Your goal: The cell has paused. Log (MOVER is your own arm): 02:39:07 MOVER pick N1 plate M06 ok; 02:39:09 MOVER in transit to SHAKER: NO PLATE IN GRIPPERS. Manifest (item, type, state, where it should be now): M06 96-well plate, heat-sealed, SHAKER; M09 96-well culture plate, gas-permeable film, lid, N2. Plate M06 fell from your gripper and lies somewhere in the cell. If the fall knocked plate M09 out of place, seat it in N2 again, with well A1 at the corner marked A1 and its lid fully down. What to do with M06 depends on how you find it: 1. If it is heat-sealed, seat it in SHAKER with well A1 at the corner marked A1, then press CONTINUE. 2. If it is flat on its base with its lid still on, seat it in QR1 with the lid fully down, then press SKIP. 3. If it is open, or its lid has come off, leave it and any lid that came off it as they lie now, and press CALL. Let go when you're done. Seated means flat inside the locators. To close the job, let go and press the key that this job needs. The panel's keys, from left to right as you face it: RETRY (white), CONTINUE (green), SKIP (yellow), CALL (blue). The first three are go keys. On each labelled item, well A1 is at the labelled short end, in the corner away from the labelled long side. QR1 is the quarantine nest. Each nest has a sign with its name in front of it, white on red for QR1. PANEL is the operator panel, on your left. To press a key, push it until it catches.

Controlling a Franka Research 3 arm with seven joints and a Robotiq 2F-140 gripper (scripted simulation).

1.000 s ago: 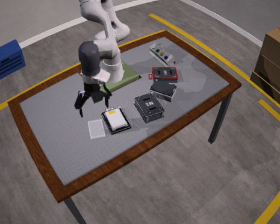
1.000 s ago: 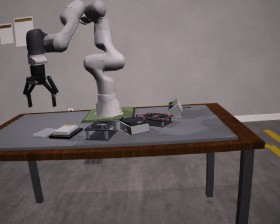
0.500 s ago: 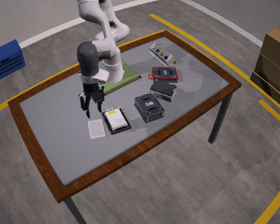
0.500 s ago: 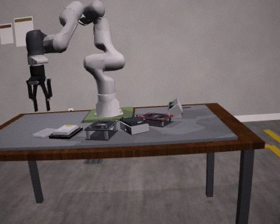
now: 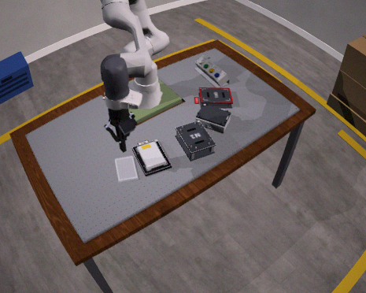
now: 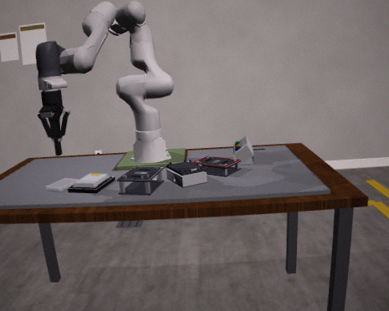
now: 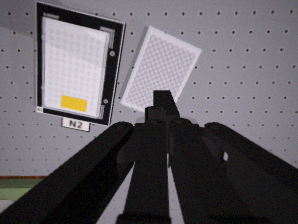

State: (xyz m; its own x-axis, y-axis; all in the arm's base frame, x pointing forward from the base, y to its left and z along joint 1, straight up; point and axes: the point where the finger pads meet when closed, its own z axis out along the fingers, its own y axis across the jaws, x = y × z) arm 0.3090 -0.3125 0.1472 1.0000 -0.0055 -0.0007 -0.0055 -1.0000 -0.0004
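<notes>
The heat-sealed plate lies 150 mm below my hand. From my hand the other things lie so: blue call key: 220 mm behind, 700 mm to the left, 90 mm below; yellow skip key: 270 mm behind, 710 mm to the left, 90 mm below; dark nest N1: 60 mm ahead, 330 mm to the left, 110 mm below.
</notes>
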